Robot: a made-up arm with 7 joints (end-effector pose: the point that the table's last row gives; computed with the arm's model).
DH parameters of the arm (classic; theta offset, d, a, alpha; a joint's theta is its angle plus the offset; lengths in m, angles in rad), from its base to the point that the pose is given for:
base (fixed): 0 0 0 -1.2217
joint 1: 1.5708 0 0 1.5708
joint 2: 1.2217 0 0 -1.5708
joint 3: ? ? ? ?
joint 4: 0 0 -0.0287 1.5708
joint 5: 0 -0.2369 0 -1.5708
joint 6: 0 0 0 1.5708
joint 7: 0 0 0 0
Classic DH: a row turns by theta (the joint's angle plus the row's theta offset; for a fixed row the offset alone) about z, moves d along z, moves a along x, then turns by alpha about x.
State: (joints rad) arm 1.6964 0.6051 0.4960 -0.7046 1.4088 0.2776 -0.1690
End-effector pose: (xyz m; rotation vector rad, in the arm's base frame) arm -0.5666 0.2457 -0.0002 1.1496 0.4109 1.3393
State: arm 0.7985 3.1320 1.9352 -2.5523 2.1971 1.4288 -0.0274
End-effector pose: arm 0.1395 -0.1746 0.1867 0.4985 0.1579 -2.3024
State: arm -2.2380 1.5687 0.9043 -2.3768 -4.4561 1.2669 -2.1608
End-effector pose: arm -0.1548 0.2517 0.1535 -2.1175 0.5796 0.0730
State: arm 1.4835 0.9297 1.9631 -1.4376 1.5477 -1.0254 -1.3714
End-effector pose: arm -0.2475 0.4045 0.2365 -2.7812 0.9603 0.0311
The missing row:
joint 3: -1.5708 -0.393 0.0441 -1.5708
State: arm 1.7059 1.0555 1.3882 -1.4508 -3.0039 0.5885 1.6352
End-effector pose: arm -0.1714 0.4776 0.1448 1.9157 0.5563 -2.0973
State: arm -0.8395 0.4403 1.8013 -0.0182 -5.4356 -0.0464 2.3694
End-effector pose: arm 0.4629 0.2161 -0.3698 0.8991 -0.4046 -1.2515
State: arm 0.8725 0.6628 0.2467 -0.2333 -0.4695 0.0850 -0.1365
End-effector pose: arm -0.4108 0.3469 -0.3362 0.5431 0.8668 -0.3855
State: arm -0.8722 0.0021 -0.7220 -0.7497 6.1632 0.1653 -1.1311
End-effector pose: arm 0.4792 -0.2192 -0.3157 0.9590 -1.2822 -2.0764
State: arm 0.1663 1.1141 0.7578 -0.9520 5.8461 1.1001 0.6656
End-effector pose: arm 0.1091 0.5715 -0.1293 1.4581 -0.3701 1.1154
